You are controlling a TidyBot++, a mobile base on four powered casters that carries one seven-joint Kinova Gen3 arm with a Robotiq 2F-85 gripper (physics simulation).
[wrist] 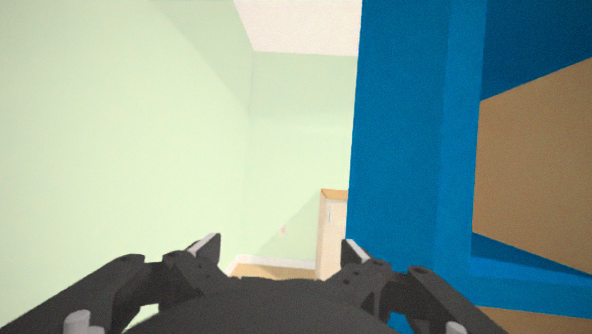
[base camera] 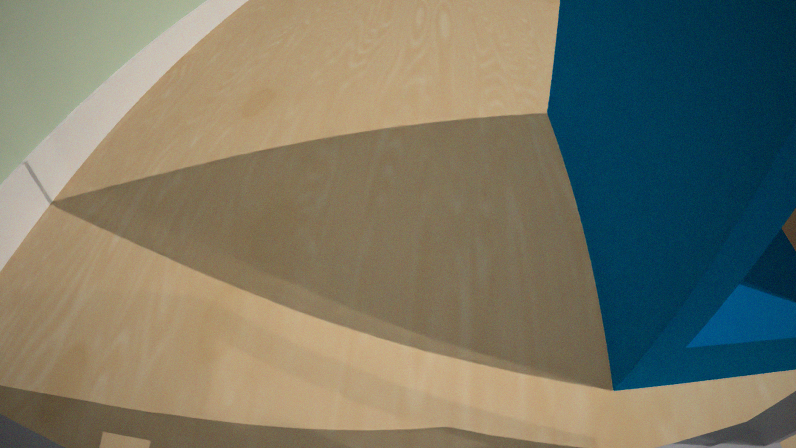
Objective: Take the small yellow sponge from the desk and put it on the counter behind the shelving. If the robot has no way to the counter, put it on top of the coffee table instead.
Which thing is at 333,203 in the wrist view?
A beige counter cabinet.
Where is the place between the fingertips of my gripper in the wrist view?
At 281,249
